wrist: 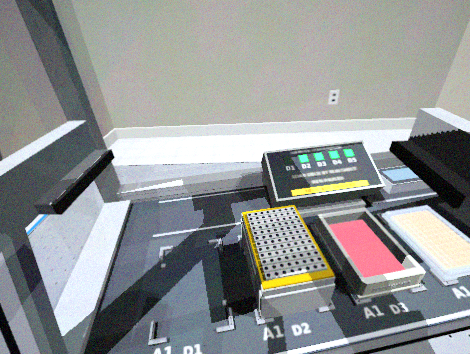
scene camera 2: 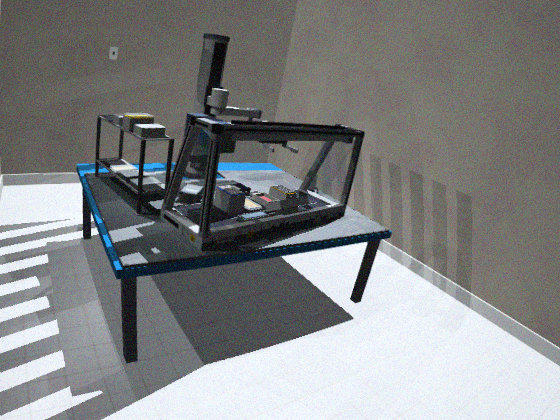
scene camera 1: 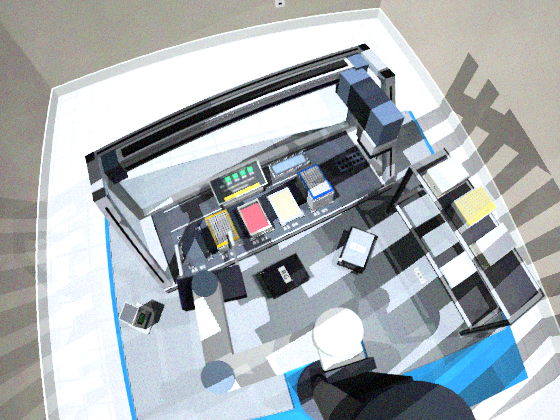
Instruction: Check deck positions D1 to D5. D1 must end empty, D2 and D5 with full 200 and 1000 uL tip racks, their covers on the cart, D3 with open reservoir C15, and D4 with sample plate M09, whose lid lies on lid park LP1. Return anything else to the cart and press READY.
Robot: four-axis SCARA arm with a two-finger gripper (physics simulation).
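Places are measured from the arm's base along level axes (x ahead, y left, z up), in centimetres.
Where they show: gripper, fingertip midpoint: [wrist: 247,133] [scene camera 2: 285,150] [scene camera 1: 203,239].
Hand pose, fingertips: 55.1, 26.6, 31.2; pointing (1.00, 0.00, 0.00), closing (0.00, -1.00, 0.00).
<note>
Each offset is from my fingertips to the top centre of the thing, as dx, dy, dz. "spot": to the spot under its first point.
My gripper [scene camera 1: 205,244] [scene camera 2: 280,147] [wrist: 247,133] is open and empty, inside the deck frame, above the D1/D2 side. D1 shows bare corner brackets. On D2 stands an uncovered yellow-rimmed tip rack {+10.3, -4.2, -18.6} [scene camera 1: 220,229] [wrist: 285,242]. On D3 is an open reservoir with red content {+12.6, -16.3, -22.0} [scene camera 1: 254,218] [wrist: 367,247]. On D4 is an unlidded plate with pale yellow wells {+14.9, -28.5, -23.7} [scene camera 1: 285,205] [wrist: 432,237]. On D5 is a blue-rimmed rack [scene camera 1: 316,182] [scene camera 2: 229,200]. A pale blue flat piece {spot: +30.8, -34.8, -22.9} [scene camera 1: 289,164] [wrist: 401,174] lies on a holder behind. The panel {spot: +26.2, -13.6, -18.4} [scene camera 1: 237,182] [wrist: 322,172] shows green for D2 to D5.
The cart {-22.9, -80.4, +5.7} [scene camera 1: 403,187] [scene camera 2: 142,175] at the right in scene camera 1 holds a yellow-topped box {-16.5, -79.1, +12.1} [scene camera 1: 474,205] [scene camera 2: 138,120] and white boxes. A dark block {-10.4, -21.5, -24.3} [scene camera 1: 283,276] and a white-topped block {-8.4, -49.4, -24.1} [scene camera 1: 357,248] stand before the deck. A dark head {spot: +18.9, -56.9, +18.7} [scene camera 1: 370,107] hangs at the frame's right end.
</note>
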